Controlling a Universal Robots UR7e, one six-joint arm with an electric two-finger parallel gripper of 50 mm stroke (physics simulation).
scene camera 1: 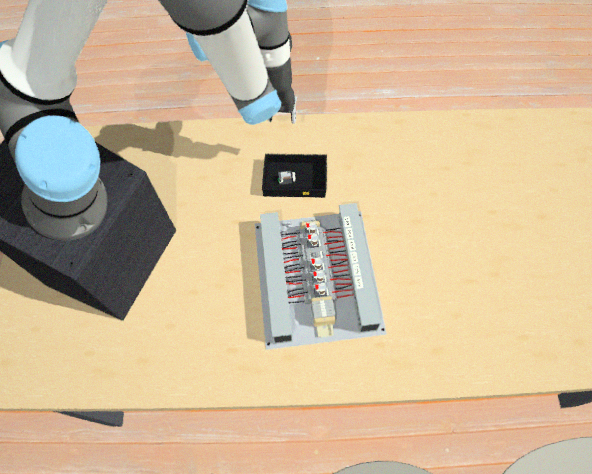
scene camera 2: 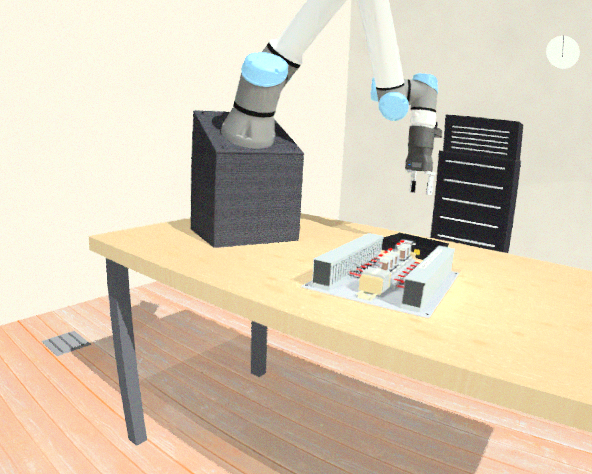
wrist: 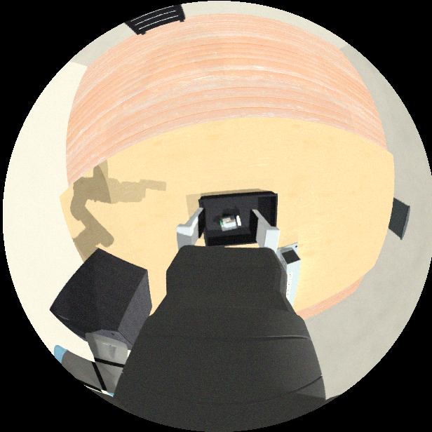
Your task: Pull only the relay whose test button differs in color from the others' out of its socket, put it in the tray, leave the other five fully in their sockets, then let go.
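Places are measured from the arm's base along level axes (x right, y back, z down), in centimetres.
Pixels of known places: gripper, fingertip midpoint: (scene camera 1: 282, 119) (scene camera 2: 420, 193); arm's base at its link origin: (scene camera 1: 65, 202) (scene camera 2: 247, 135).
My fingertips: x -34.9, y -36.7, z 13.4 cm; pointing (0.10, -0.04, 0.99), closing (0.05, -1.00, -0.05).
For each thing: its top centre in the pictures, then the offset to it from my fingertips. "spot": a spot on its surface instead.
- relay with the green test button, top centre: (scene camera 1: 286, 174) dx +6.9, dy -1.2, dz +13.0 cm
- black tray at a spot on its surface: (scene camera 1: 285, 193) spot: dx +11.8, dy -1.5, dz +14.3 cm
- relay at a spot on its surface: (scene camera 1: 318, 256) spot: dx +31.1, dy -11.5, dz +9.2 cm
- beige terminal block at its top centre: (scene camera 2: 376, 271) (scene camera 1: 323, 308) dx +42.4, dy -13.5, dz +11.3 cm
The relay with the green test button (scene camera 1: 286, 177) (wrist: 230, 222) lies on its side on the floor of the black tray (scene camera 1: 285, 193) (wrist: 272, 215), left of the tray's middle in scene camera 1. In scene camera 2 the relay is hidden. My gripper (scene camera 1: 282, 120) (scene camera 2: 421, 191) (wrist: 227, 217) is open and empty, high above the tray, apart from the relay. Several relays with red test buttons (scene camera 1: 317, 264) (scene camera 2: 404, 251) stand upright in their sockets in one row. A socket without a relay (scene camera 1: 317, 254) shows between the second and third of them, counted from the tray end.
Grey wiring ducts (scene camera 1: 276, 280) (scene camera 2: 345, 260) (wrist: 291, 275) flank the relay row on the panel, with red and black wires between. A beige terminal block (scene camera 1: 323, 310) (scene camera 2: 374, 281) sits at the row's far end from the tray. The dark robot pedestal (scene camera 1: 125, 240) (scene camera 2: 257, 200) (wrist: 100, 295) stands on the left.
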